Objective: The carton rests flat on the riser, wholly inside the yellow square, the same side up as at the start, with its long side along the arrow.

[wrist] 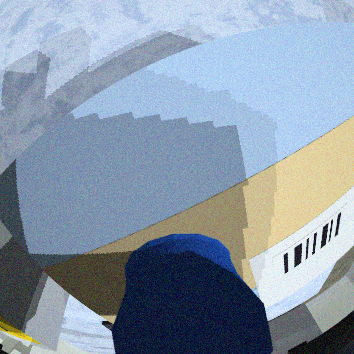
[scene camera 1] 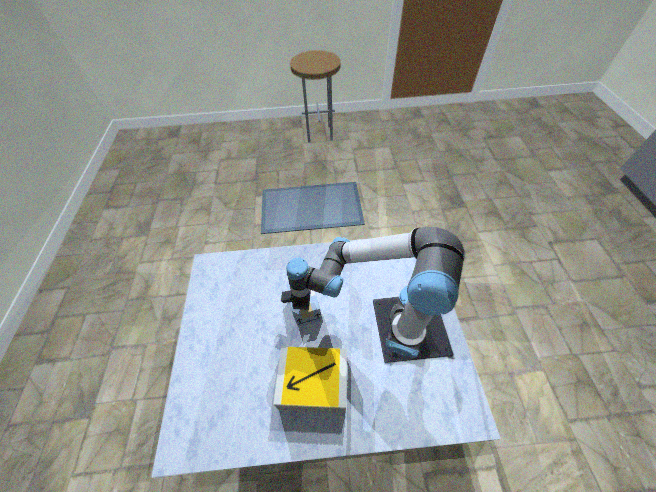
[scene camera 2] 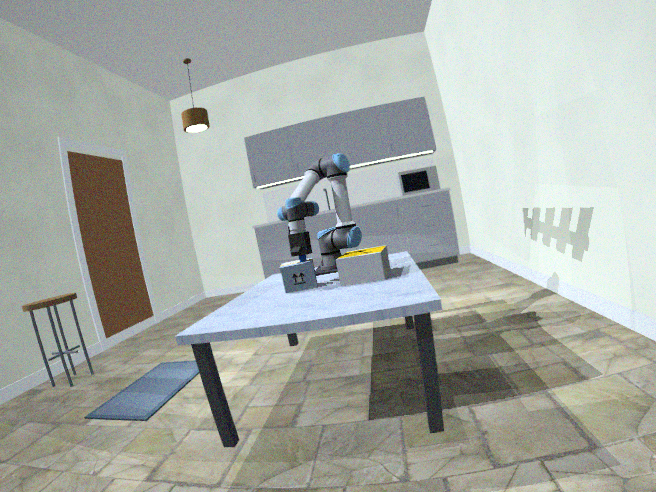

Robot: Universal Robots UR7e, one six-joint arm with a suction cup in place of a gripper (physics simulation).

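The carton (scene camera 1: 313,319) (scene camera 2: 298,276) (wrist: 150,185) stands on the table beside the riser. It is pale blue with a tan tape band and a white barcode label on top; the two arrows on its side point up in scene camera 2. The grey riser (scene camera 1: 312,419) (scene camera 2: 364,267) bears the yellow square (scene camera 1: 323,394) (scene camera 2: 370,251) (wrist: 16,332) with a black arrow (scene camera 1: 311,376), which runs slantwise. My blue suction cup (scene camera 2: 302,258) (wrist: 185,246) is open, right at the carton's top; whether it touches is hard to tell. The arm's tool hides part of the carton in scene camera 1.
The arm's dark base plate (scene camera 1: 442,344) is on the table (scene camera 1: 222,370) (scene camera 2: 317,307), to the right of the carton and riser in scene camera 1. A stool (scene camera 1: 315,63) (scene camera 2: 50,301) and a blue floor mat (scene camera 1: 312,207) (scene camera 2: 145,391) are beyond the table.
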